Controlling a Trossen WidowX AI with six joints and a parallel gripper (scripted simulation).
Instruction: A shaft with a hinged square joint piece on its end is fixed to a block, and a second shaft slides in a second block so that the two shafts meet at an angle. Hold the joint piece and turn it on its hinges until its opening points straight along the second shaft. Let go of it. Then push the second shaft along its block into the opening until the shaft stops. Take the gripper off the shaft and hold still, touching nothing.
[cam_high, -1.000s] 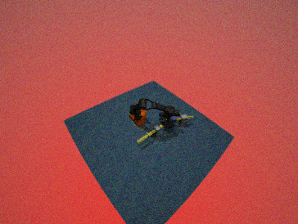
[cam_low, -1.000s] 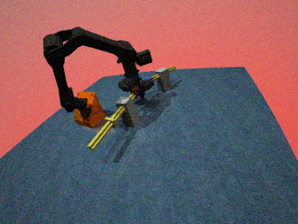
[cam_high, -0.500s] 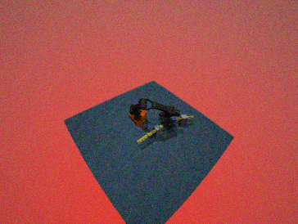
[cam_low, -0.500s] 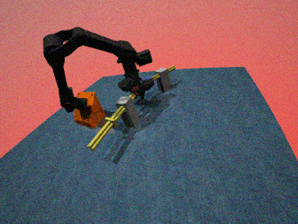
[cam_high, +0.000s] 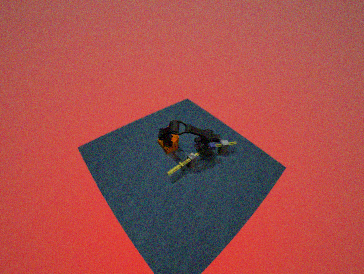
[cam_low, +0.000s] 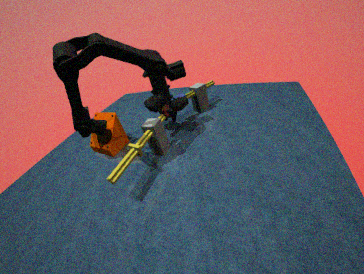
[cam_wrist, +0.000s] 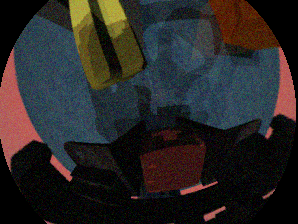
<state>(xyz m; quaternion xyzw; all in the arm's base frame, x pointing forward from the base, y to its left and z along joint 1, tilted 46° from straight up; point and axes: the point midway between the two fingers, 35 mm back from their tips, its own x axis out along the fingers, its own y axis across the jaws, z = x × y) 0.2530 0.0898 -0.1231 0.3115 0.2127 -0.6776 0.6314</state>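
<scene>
The red square joint piece is 1 cm to the left of my gripper tip and 4 cm above it.
</scene>
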